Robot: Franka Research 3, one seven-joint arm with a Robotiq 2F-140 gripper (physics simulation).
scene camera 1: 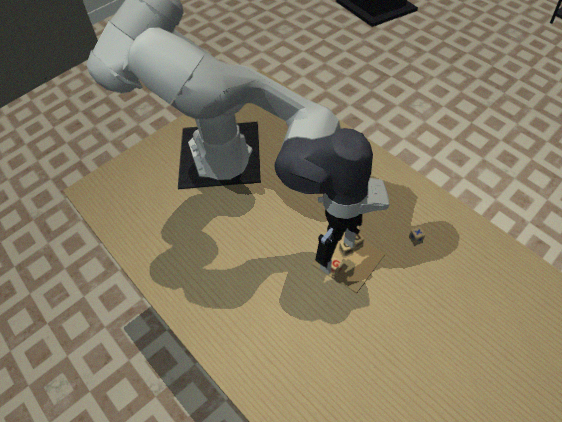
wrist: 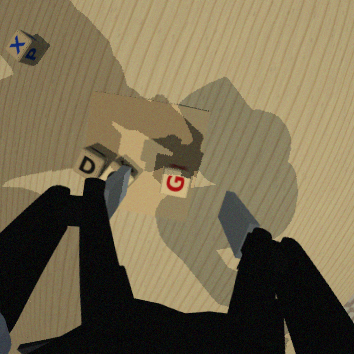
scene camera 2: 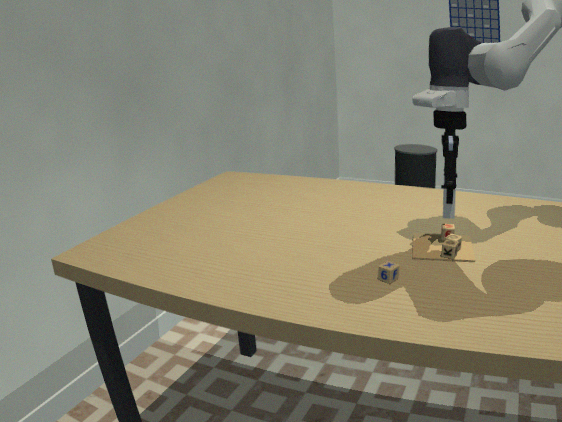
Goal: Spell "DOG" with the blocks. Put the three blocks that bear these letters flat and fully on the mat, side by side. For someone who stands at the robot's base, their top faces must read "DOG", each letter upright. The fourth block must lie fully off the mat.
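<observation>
My gripper (scene camera 1: 338, 255) (scene camera 2: 449, 216) (wrist: 175, 192) is open, its fingertips above and on either side of the G block (scene camera 1: 335, 264) (scene camera 2: 448, 230) (wrist: 176, 184). The red G lies face up on the mat (scene camera 1: 368, 272) (scene camera 2: 466, 256) (wrist: 200, 120), about a quarter turn anticlockwise in the wrist view. The O block (scene camera 1: 345, 247) (scene camera 2: 455, 238) (wrist: 133, 172) is turned askew, its face partly hidden by the left finger; a gap separates it from G. The D block (scene camera 1: 358, 241) (scene camera 2: 451, 249) (wrist: 87, 164) reads nearly upright near the mat's left edge in the wrist view; I cannot tell whether it overhangs.
The fourth block (scene camera 1: 417, 235) (scene camera 2: 388, 273) (wrist: 19, 45), blue X up, lies fully off the mat on the wooden table (scene camera 1: 425, 340) (scene camera 2: 240, 240) (wrist: 290, 50). Arm shadows darken parts of the mat and table.
</observation>
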